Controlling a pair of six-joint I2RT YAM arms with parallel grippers.
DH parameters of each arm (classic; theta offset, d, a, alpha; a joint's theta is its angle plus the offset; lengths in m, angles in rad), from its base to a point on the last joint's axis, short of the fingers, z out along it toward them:
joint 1: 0 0.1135 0.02 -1.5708
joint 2: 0 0 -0.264 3.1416
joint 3: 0.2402 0 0.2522 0
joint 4: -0.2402 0 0.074 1.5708
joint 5: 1.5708 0 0 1.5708
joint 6: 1.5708 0.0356 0 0
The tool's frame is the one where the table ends.
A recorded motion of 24 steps. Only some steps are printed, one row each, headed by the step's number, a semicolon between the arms.
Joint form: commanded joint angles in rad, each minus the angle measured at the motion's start. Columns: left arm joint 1, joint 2, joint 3, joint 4, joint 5, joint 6; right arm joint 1, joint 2, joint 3, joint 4, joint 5, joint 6.
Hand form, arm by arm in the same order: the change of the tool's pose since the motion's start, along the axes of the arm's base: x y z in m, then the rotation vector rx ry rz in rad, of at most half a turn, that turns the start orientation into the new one. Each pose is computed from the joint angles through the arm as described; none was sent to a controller.
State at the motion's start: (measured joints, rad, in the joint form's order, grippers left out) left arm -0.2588 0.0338 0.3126 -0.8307 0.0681 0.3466; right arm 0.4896 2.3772 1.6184 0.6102 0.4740 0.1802
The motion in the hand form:
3: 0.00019 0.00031 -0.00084 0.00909 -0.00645 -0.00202; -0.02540 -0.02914 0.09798 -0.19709 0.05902 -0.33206
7: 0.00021 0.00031 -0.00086 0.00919 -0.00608 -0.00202; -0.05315 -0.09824 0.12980 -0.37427 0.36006 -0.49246
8: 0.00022 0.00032 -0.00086 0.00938 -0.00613 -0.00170; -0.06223 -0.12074 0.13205 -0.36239 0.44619 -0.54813
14: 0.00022 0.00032 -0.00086 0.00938 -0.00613 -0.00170; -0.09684 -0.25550 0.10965 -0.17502 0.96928 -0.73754
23: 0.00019 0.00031 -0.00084 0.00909 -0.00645 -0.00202; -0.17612 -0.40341 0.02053 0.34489 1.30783 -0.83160
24: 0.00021 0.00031 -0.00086 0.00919 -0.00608 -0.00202; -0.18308 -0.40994 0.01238 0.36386 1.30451 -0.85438
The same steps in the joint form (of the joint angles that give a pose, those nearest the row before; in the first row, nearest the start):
3: 0.0056 -0.0046 -0.0042 0.0027 0.0011 0.0129; -0.0080 -0.2556 0.0130 -0.3510 0.3460 -0.1034
7: 0.0058 -0.0042 -0.0042 0.0026 0.0012 0.0130; -0.1129 -0.4318 0.0130 -0.9071 0.4204 -0.0416
8: 0.0057 -0.0042 -0.0042 0.0027 0.0008 0.0130; -0.1537 -0.4654 0.0129 -1.0643 0.4200 0.0416
14: 0.0057 -0.0042 -0.0042 0.0027 0.0008 0.0130; -0.4822 -0.5024 0.0061 -1.6251 0.1743 0.2750
23: 0.0056 -0.0046 -0.0042 0.0027 0.0011 0.0129; -0.9674 -0.5005 -0.3082 -1.5484 -0.2289 0.2369
24: 0.0058 -0.0042 -0.0042 0.0026 0.0012 0.0130; -0.9937 -0.5005 -0.3426 -1.5133 -0.2293 0.2381

